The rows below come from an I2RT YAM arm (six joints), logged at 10 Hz.
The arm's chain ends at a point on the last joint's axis. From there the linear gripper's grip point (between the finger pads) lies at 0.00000 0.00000 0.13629 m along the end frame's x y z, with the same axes.
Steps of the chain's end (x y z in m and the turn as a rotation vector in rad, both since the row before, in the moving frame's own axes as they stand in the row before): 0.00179, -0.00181, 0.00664, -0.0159, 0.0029, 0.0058; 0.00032, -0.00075, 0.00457, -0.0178, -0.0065, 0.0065; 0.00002, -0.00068, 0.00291, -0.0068, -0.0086, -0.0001; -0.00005, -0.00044, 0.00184, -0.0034, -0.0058, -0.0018; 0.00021, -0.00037, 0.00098, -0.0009, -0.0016, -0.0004
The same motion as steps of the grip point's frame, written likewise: 0.00218, 0.00036, 0.00662, -0.0159, 0.0029, 0.0058; -0.00057, 0.00167, 0.00455, -0.0178, -0.0065, 0.0065; -0.00115, 0.00025, 0.00290, -0.0068, -0.0086, -0.0001; -0.00084, 0.00002, 0.00184, -0.0034, -0.0058, -0.0018; -0.00001, -0.00025, 0.00098, -0.0009, -0.0016, -0.0004
